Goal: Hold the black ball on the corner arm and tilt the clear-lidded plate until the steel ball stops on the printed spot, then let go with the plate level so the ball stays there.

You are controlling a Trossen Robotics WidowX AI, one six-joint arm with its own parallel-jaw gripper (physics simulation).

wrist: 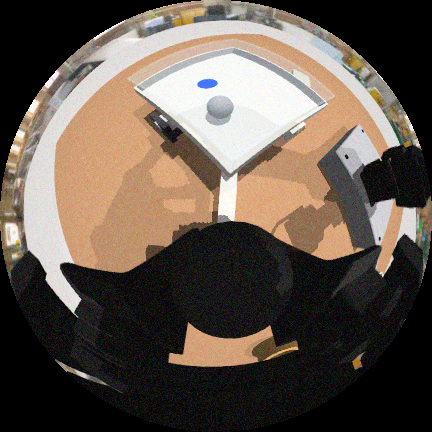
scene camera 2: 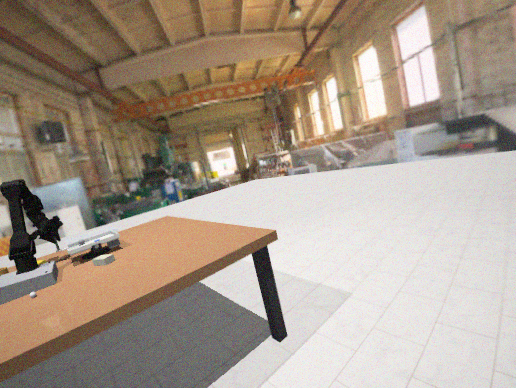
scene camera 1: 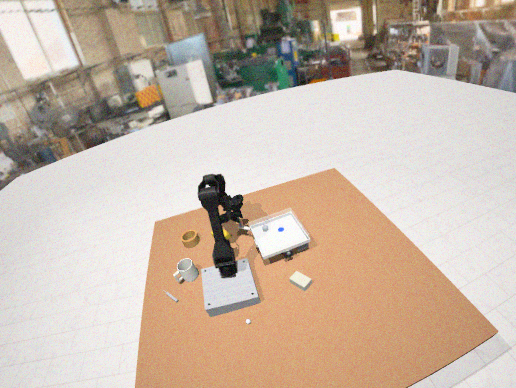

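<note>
The clear-lidded white plate (scene camera 1: 280, 244) (scene camera 2: 92, 244) (wrist: 272, 87) stands on a dark support; its exact tilt is hard to judge. The steel ball (scene camera 1: 265, 228) (wrist: 220, 106) is inside it, off the blue printed spot (scene camera 1: 281, 229) (wrist: 207, 83), on the side toward the corner arm (wrist: 228, 195). In the wrist view the black ball (wrist: 231, 280) at the end of that arm is large between the dark fingers. My gripper (scene camera 1: 240, 220) (scene camera 2: 57, 244) is shut on the black ball, beside the plate's corner. The fingertips are small and dark in the scene views.
The grey robot base (scene camera 1: 230, 289) (scene camera 2: 30, 285) (wrist: 362, 210) stands near the plate. A pale block (scene camera 1: 300, 280) (scene camera 2: 104, 259), a white mug (scene camera 1: 188, 270), a brown ring-shaped cup (scene camera 1: 190, 243), a grey stick (scene camera 1: 171, 296) and a small white ball (scene camera 1: 248, 321) (scene camera 2: 33, 295) lie around it. A yellow thing is partly behind the arm.
</note>
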